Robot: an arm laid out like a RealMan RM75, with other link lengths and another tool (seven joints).
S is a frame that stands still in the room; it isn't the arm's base.
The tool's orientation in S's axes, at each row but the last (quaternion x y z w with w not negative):
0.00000, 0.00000, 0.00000, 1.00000
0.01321, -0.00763, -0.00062, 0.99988
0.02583, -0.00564, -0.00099, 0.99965
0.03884, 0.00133, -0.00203, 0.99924
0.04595, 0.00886, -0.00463, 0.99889
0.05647, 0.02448, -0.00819, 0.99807
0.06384, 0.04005, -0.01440, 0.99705
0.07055, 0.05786, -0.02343, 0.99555
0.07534, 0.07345, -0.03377, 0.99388
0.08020, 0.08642, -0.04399, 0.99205
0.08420, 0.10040, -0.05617, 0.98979
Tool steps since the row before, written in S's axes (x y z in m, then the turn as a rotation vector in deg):
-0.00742, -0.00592, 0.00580, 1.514, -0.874, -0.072
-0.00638, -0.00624, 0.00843, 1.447, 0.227, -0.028
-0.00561, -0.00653, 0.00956, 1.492, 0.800, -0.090
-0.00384, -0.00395, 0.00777, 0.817, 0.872, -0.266
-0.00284, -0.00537, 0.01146, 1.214, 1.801, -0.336
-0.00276, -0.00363, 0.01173, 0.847, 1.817, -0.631
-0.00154, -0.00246, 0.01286, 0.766, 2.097, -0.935
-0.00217, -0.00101, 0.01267, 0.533, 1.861, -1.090
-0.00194, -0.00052, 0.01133, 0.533, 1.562, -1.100
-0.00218, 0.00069, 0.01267, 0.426, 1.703, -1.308
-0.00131, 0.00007, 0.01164, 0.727, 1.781, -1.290
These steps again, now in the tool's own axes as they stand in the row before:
-0.00742, -0.00592, 0.00580, 1.514, -0.874, -0.072
-0.00624, -0.00602, 0.00869, 1.446, 0.228, -0.056
-0.00549, -0.00604, 0.00995, 1.489, 0.797, -0.148
-0.00385, -0.00335, 0.00804, 0.814, 0.852, -0.331
-0.00300, -0.00432, 0.01185, 1.205, 1.775, -0.479
-0.00329, -0.00234, 0.01192, 0.853, 1.750, -0.791
-0.00253, -0.00087, 0.01291, 0.790, 1.987, -1.134
-0.00362, 0.00063, 0.01236, 0.586, 1.719, -1.279
-0.00360, 0.00098, 0.01089, 0.605, 1.423, -1.242
-0.00445, 0.00238, 0.01184, 0.526, 1.519, -1.486
-0.00371, 0.00171, 0.01098, 0.808, 1.637, -1.425

